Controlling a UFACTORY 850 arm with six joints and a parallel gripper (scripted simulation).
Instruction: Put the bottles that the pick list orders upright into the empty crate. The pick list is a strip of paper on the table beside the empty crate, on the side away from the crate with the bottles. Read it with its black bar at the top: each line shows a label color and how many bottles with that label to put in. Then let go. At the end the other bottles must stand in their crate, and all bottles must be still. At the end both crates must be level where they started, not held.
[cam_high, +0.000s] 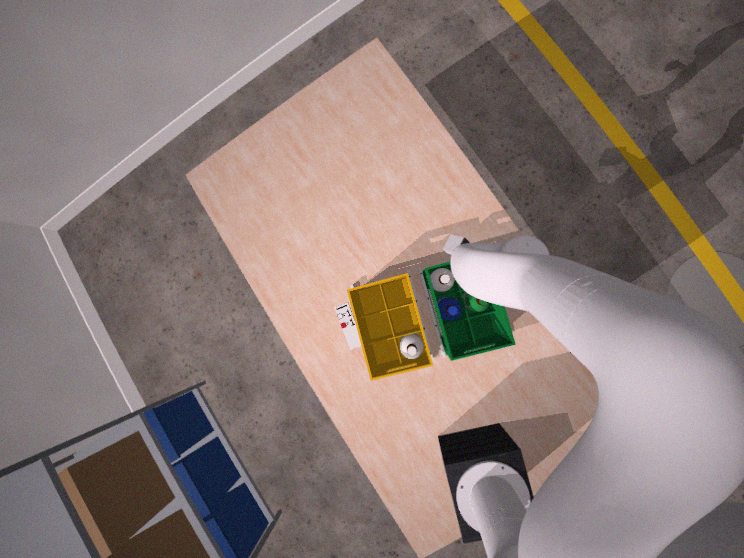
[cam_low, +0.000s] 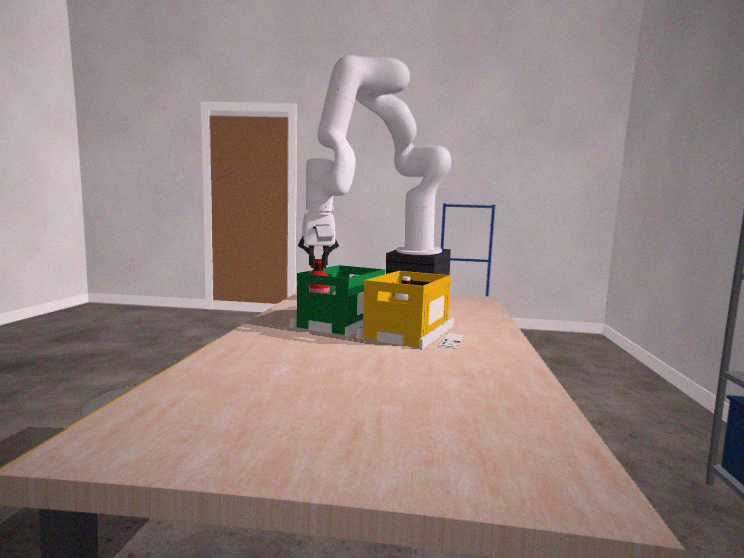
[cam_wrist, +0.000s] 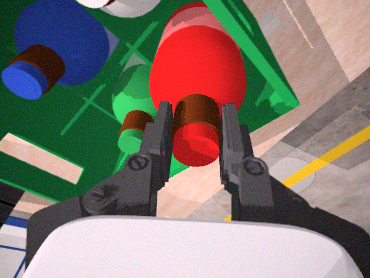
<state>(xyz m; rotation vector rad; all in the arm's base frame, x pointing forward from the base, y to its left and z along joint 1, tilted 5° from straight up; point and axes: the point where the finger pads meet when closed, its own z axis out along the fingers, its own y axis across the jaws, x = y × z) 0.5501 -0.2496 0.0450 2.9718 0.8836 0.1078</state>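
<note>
My hand is 7 cm above the red-label bottle. From my hand the other things lie so: blue-label bottle (7 cm behind, 11 cm to the left, 12 cm below); green bottle (8 cm behind, 2 cm to the left, 12 cm below); green crate (7 cm behind, 6 cm to the left, 13 cm below).
</note>
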